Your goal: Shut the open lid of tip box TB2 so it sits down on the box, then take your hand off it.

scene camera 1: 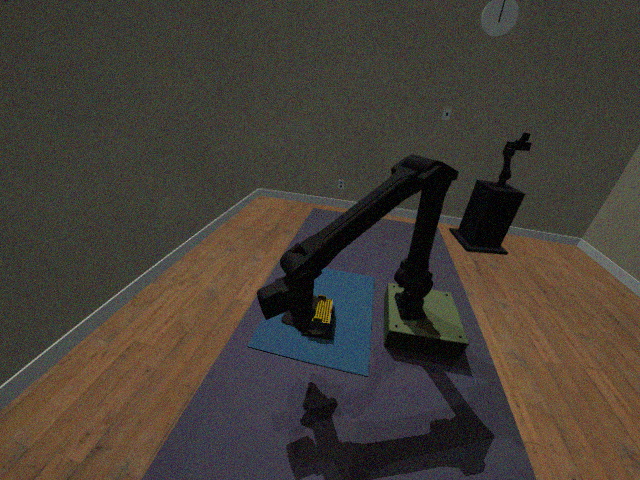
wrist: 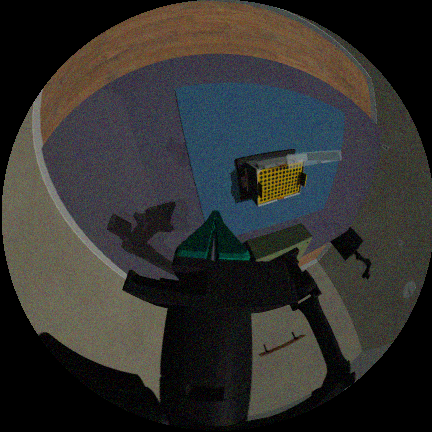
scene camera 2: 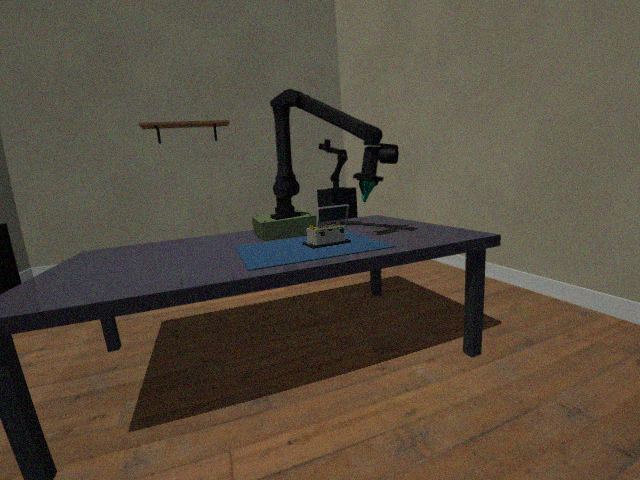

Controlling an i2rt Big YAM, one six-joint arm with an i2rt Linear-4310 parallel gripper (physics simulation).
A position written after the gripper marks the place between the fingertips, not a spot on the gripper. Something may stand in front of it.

Observation:
The gripper (wrist: 215, 214) is shut, with nothing in its grasp. Also in view: a yellow perforated rack (wrist: 272, 183). Also in view: a clear lid (wrist: 287, 161) and a blue mat (wrist: 221, 121).

